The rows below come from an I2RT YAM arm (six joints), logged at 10 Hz.
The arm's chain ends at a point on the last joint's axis. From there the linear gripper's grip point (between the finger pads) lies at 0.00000 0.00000 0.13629 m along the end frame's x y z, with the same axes.
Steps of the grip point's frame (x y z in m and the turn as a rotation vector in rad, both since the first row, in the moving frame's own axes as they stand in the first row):
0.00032 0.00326 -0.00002 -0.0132 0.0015 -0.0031
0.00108 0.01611 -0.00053 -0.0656 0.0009 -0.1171
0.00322 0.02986 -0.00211 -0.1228 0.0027 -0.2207
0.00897 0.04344 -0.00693 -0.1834 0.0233 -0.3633
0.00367 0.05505 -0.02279 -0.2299 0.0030 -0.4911
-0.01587 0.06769 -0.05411 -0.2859 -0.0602 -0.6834
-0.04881 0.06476 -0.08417 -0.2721 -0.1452 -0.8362
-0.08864 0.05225 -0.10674 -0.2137 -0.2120 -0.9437
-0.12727 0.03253 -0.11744 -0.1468 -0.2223 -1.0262
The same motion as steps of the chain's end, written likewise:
0.00011 0.00146 -0.00001 -0.0132 0.0015 -0.0031
0.00044 0.00720 -0.00024 -0.0656 0.0009 -0.1171
0.00102 0.01334 -0.00109 -0.1228 0.0027 -0.2207
0.00140 0.01970 -0.00463 -0.1834 0.0233 -0.3633
-0.00423 0.02533 -0.01928 -0.2299 0.0030 -0.4911
-0.02111 0.02954 -0.04856 -0.2859 -0.0602 -0.6834
-0.04604 0.02465 -0.07811 -0.2721 -0.1452 -0.8362
-0.07690 0.01510 -0.10105 -0.2137 -0.2120 -0.9437
-0.11168 0.00192 -0.11304 -0.1468 -0.2223 -1.0262

